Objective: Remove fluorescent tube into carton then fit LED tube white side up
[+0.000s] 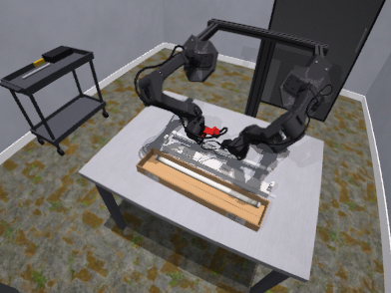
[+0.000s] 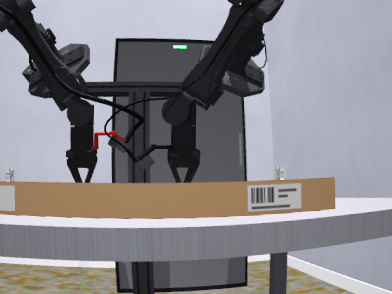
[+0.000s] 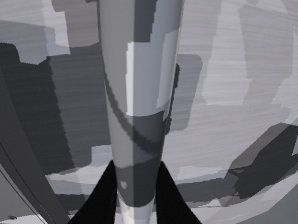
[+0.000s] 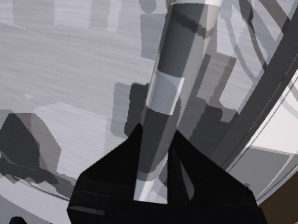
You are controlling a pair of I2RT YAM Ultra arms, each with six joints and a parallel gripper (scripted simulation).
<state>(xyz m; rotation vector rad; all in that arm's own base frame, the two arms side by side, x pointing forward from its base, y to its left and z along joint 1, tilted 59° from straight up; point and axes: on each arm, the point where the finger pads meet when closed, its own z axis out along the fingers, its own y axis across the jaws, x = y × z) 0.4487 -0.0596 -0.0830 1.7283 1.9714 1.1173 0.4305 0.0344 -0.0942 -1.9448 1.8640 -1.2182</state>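
Now: right hand 120 mm to the right of the LED tube and 10 mm above it. Also, from my right hand: light fixture: 140 mm to the left, 100 mm ahead, 10 mm above; then carton: 250 mm ahead, 130 mm to the left, 20 mm below; then old fluorescent tube: 200 mm ahead, 130 mm to the left, 30 mm below.
Now: left hand 120 mm to the left of the LED tube and 10 mm above it. Round my left hand: light fixture 100 mm ahead, 100 mm to the right, 10 mm above; then carton 250 mm ahead, 110 mm to the right, 20 mm below; then old fluorescent tube 200 mm ahead, 110 mm to the right, 30 mm below.
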